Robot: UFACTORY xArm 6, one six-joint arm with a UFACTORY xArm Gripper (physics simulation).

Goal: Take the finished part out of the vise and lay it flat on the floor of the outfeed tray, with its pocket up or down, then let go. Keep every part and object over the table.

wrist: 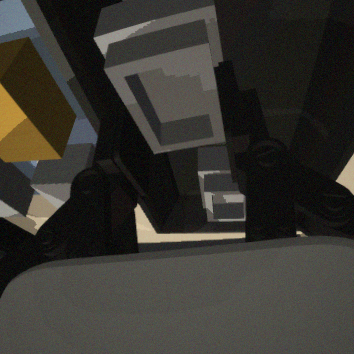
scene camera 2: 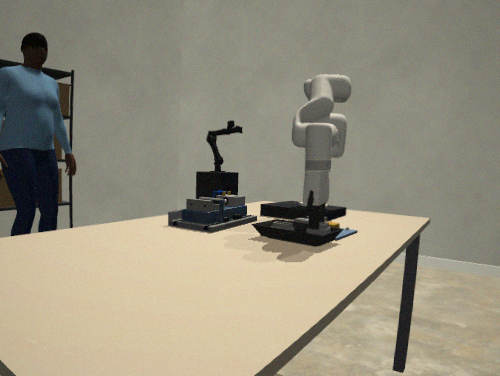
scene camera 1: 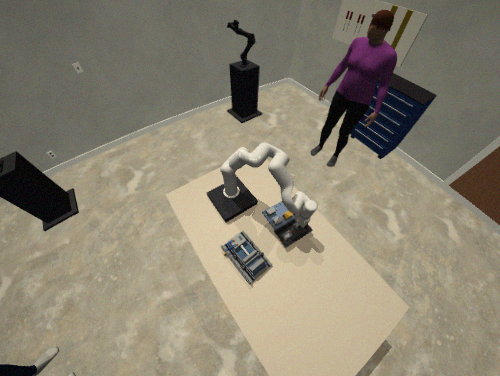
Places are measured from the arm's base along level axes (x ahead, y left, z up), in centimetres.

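Where they show: gripper, fingertip midpoint: (wrist: pixel 178 98) (scene camera 2: pixel 316 227) (scene camera 1: pixel 297 224); arm's base at its link origin: (scene camera 1: pixel 231 191).
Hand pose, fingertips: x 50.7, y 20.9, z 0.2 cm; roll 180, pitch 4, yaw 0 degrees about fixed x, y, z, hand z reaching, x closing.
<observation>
Each offset is from my fingertips to the top centre of the thing. "pt": to the spot under its first point.
My gripper (scene camera 1: pixel 302 224) (scene camera 2: pixel 317 226) (wrist: pixel 178 98) points down over the black outfeed tray {pt dx +6.5, dy -14.6, dz -1.1 cm} (scene camera 1: pixel 288 244) (scene camera 2: pixel 285 236) (wrist: pixel 312 127) and is shut on the finished part {dx +0.0, dy +0.8, dz +1.7 cm} (scene camera 2: pixel 318 230) (wrist: pixel 175 102), a grey block. Its rectangular pocket faces up toward the wrist camera. The held part is at the tray's end farther from the vise, about level with the rim; whether it touches the tray floor cannot be told. A second grey pocketed part {dx +1.1, dy -10.6, dz +0.4 cm} (scene camera 1: pixel 287 234) (scene camera 2: pixel 283 225) (wrist: pixel 225 207) lies in the tray. The vise {dx -5.1, dy -41.2, dz +5.6 cm} (scene camera 1: pixel 246 254) (scene camera 2: pixel 202 215) stands apart on its base; no part shows clearly between its jaws.
Beside the tray is a blue board {pt dx -18.7, dy +2.7, dz -3.5 cm} (scene camera 1: pixel 281 206) (scene camera 2: pixel 347 233) with grey blocks (scene camera 1: pixel 270 211) (wrist: pixel 65 167) and an orange block {dx -9.8, dy +0.4, dz +0.1 cm} (scene camera 1: pixel 288 215) (scene camera 2: pixel 333 224) (wrist: pixel 37 102). The black robot base plate (scene camera 1: pixel 220 204) (scene camera 2: pixel 272 209) is behind. A table edge (scene camera 2: pixel 350 295) runs along the right.
</observation>
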